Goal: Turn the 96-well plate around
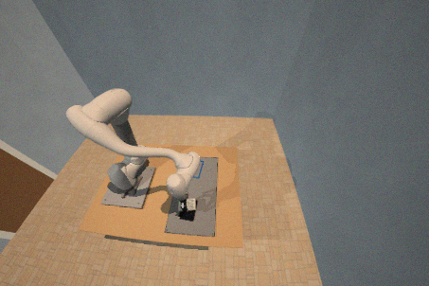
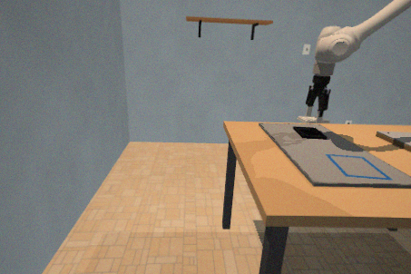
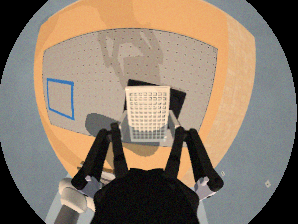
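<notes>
Right now my hand is 1 cm to the left of the black plate nest N1 and 10 cm above it. Round my hand: white 96-well plate 2 cm below.
</notes>
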